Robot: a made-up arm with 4 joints.
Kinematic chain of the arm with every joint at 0, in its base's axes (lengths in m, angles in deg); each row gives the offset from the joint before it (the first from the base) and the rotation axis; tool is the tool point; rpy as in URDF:
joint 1: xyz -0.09 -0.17 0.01 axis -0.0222 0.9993 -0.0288
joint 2: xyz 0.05 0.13 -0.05 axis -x
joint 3: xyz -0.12 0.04 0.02 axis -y
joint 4: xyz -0.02 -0.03 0 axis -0.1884 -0.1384 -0.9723
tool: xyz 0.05 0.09 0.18 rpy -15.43 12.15 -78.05
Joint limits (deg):
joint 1: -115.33..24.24
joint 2: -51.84..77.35
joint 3: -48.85..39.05
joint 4: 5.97..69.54
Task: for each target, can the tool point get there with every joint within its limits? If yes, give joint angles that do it. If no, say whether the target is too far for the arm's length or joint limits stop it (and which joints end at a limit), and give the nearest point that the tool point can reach.
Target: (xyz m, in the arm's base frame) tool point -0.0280 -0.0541 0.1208
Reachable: yes | joints -16.43 -34.04 -35.00 50.80
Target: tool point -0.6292 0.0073 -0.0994
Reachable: no: too far | nearest point -0.3088 -0.0169 -0.0364 | short by 0.327 m
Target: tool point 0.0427 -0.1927 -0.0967
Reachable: no: joint limits stop it (at a limit: joint 1, joint 2, joint 4) | nearest point 0.0292 -0.0902 0.0065 | short by 0.146 m
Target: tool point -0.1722 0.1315 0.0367
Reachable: yes | joints -64.71 28.02 -6.62 12.07
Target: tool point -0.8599 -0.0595 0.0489
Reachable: no: too far | nearest point -0.3133 -0.0456 0.0185 | short by 0.548 m
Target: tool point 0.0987 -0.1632 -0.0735
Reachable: no: joint limits stop it (at a limit: joint 1, joint 2, joint 4) | nearest point 0.0302 -0.0841 0.0007 | short by 0.128 m
